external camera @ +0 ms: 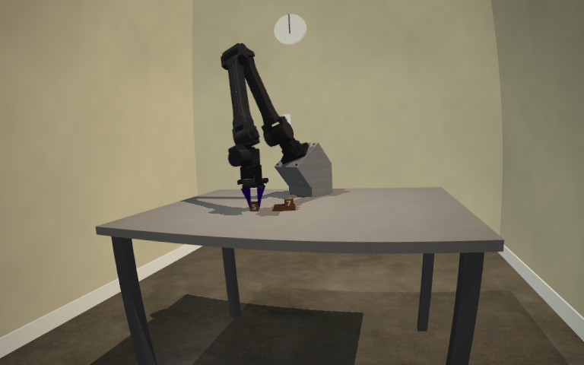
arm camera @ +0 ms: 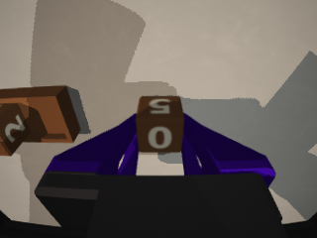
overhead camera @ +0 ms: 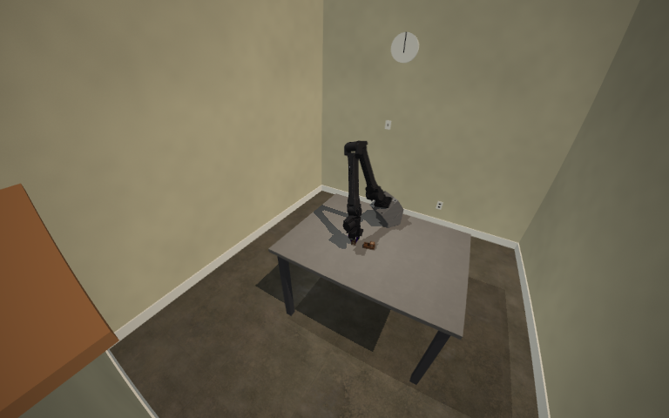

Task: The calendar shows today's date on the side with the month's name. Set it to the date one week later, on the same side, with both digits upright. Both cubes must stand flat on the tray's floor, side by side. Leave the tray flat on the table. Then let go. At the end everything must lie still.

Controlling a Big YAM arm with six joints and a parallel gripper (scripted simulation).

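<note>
The brown tray lies 2 cm behind my hand, 10 cm to the left of it and 1 cm below it.
</note>
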